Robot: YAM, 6 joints.
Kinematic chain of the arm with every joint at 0, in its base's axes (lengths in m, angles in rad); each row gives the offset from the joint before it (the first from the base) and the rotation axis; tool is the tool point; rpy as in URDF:
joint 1: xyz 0 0 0.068 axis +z
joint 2: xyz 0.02 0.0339 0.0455 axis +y
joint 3: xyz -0.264 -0.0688 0 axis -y
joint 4: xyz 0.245 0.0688 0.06 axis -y
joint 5: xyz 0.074 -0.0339 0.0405 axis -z
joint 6: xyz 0.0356 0 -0.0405 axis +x
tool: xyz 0 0 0 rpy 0 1.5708 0
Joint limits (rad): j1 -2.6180..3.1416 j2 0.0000..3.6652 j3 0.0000..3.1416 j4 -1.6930..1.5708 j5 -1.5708..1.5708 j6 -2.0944..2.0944
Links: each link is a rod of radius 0.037 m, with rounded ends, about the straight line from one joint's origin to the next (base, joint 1, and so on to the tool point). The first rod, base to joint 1, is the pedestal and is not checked.
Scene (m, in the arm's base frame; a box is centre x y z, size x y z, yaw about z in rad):
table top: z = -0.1
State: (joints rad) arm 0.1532 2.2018 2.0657 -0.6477 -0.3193 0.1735
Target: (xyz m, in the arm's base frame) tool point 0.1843 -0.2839 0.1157
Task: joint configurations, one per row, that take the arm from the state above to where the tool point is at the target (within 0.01 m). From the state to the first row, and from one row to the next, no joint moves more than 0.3 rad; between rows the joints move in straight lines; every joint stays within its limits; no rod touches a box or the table.
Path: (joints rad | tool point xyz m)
1: -0.1389 2.1665 1.8751 -0.7472 -0.2878 0.1735 | 0.4717 -0.0557 0.2259
2: -0.4310 2.1313 1.6845 -0.8467 -0.2562 0.1735 | 0.4007 -0.1743 0.1811
3: -0.7231 2.0960 1.4940 -0.9462 -0.2247 0.1735 | 0.2982 -0.2526 0.1440
4: -1.0152 2.0608 1.3034 -1.0457 -0.1931 0.1735 | 0.1843 -0.2839 0.1157

